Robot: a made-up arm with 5 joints.
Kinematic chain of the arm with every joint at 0, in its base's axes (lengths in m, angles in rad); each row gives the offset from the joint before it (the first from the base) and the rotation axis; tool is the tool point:
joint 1: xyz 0 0 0.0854 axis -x
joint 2: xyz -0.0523 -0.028 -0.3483 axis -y
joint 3: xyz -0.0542 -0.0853 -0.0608 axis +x
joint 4: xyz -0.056 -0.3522 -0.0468 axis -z
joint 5: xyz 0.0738 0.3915 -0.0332 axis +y
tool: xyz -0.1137 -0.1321 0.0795
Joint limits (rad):
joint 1: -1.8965..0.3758
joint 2: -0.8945..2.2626
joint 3: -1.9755..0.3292
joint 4: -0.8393..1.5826
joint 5: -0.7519..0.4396
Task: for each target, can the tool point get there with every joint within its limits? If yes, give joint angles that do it. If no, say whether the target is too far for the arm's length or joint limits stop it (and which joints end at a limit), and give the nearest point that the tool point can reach.
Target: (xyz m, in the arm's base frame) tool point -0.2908 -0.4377 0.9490
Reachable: no: joint limits stop it (at a limit: joint 1, joint 2, joint 4, joint 5) | nearest point -0.1947 -0.2911 0.1795 | short by 0.789 m
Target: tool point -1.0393 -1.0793 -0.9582
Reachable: no: too far | nearest point -0.3408 -0.5103 -0.4080 | short by 1.056 m
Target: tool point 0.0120 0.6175 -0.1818
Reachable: yes | joints -1.5302 1.8932 -0.7988 -0.5099 -0.2457
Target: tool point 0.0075 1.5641 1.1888
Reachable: no: too far | nearest point -0.0371 0.7064 0.2601 | short by 1.265 m
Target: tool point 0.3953 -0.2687 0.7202
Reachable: no: joint limits stop it (at a limit: joint 1, joint 3, joint 4, joint 5) | nearest point 0.0845 -0.3658 0.1314 | short by 0.673 m
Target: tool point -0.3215 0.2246 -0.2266
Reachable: yes | joints -1.0791 0.2337 -1.3991 -0.3890 -0.2669
